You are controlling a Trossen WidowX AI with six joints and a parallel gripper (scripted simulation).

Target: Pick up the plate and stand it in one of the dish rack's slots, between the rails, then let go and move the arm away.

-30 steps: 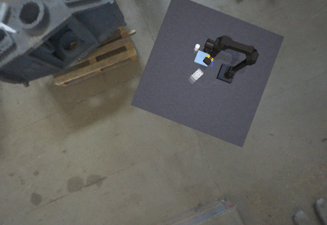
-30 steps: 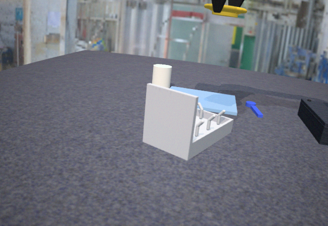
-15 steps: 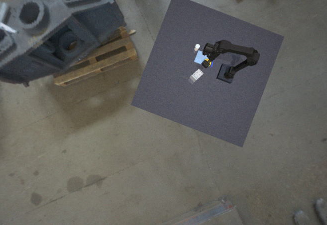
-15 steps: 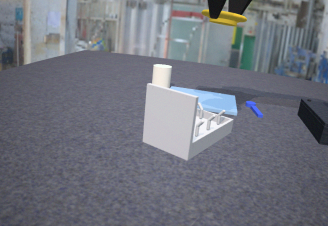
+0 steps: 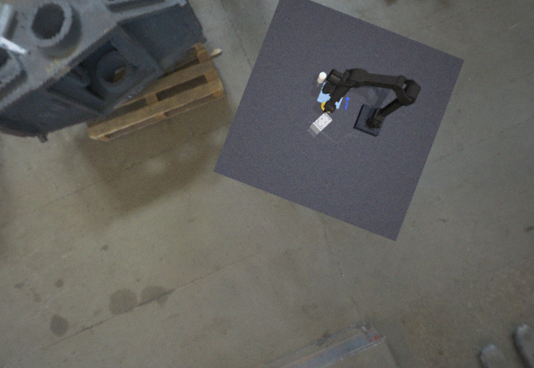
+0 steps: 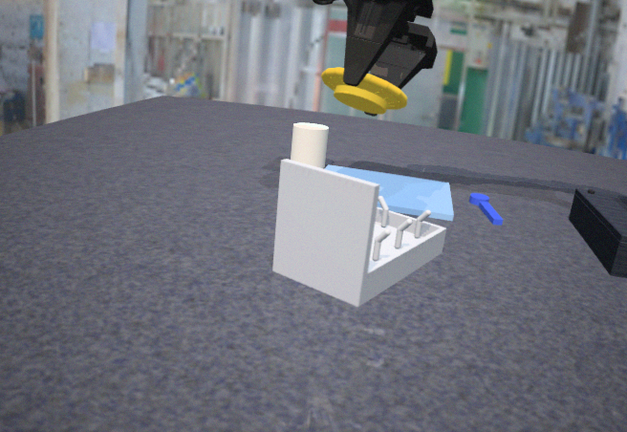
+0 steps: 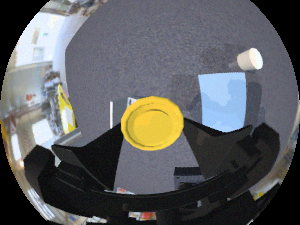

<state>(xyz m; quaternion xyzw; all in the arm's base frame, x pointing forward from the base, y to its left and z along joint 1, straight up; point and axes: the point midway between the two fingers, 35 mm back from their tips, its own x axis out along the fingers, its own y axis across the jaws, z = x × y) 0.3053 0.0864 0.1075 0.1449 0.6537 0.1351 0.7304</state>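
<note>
Right now my gripper tip is 3 cm past the white dish rack, 5 cm to the right of it and 9 cm above it. From my gripper tip the other things lie so: yellow plate 1 cm above; then light blue mat 15 cm to the right, 11 cm below; then small blue spoon 11 cm behind, 16 cm to the right, 11 cm below.
</note>
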